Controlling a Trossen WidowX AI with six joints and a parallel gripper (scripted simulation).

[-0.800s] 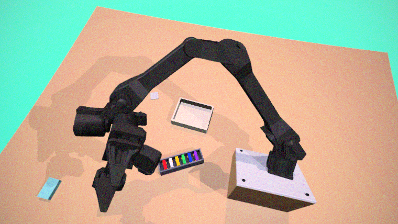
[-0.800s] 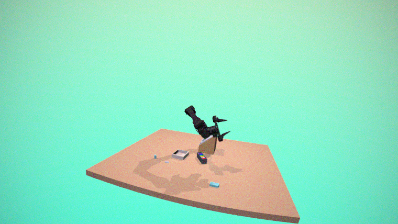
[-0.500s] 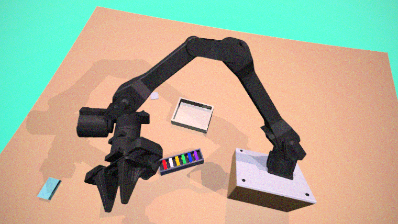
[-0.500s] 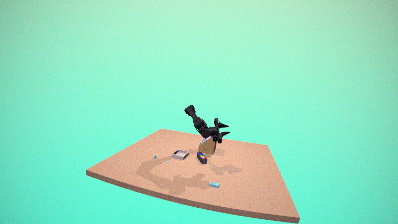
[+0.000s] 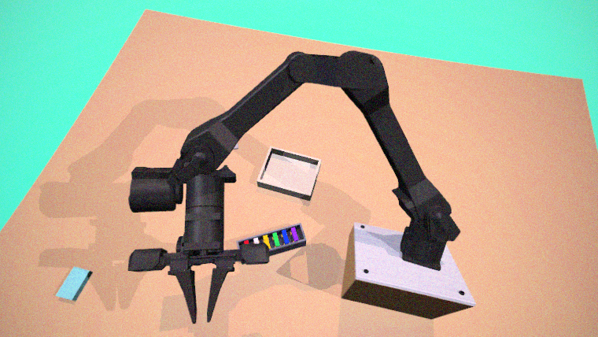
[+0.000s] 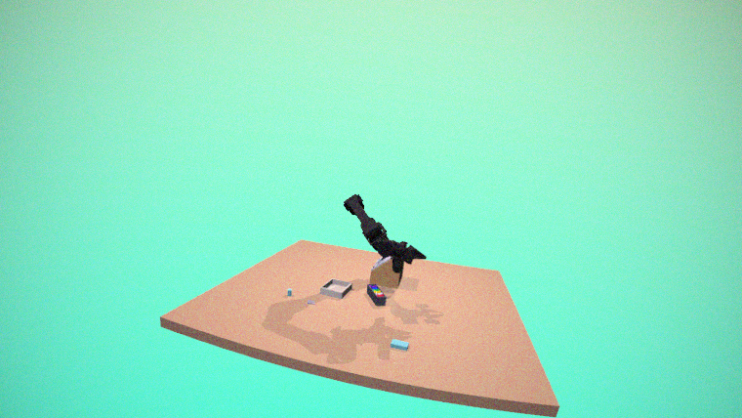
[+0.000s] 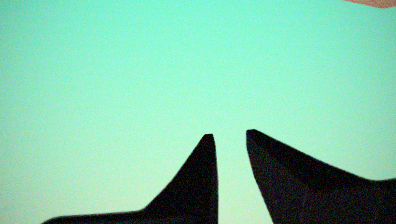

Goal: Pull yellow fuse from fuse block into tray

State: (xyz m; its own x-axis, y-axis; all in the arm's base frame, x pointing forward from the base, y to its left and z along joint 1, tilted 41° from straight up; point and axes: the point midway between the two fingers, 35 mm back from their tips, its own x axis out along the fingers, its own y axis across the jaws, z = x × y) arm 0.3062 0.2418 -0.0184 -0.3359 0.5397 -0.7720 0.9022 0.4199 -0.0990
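Right now the yellow fuse is 210 mm below my gripper tip, 190 mm to the right of it and 20 mm behind it. Also, from my gripper tip: grey chip 410 mm to the right, 230 mm below, 160 mm ahead; tray 370 mm to the right, 230 mm below, 10 mm behind.
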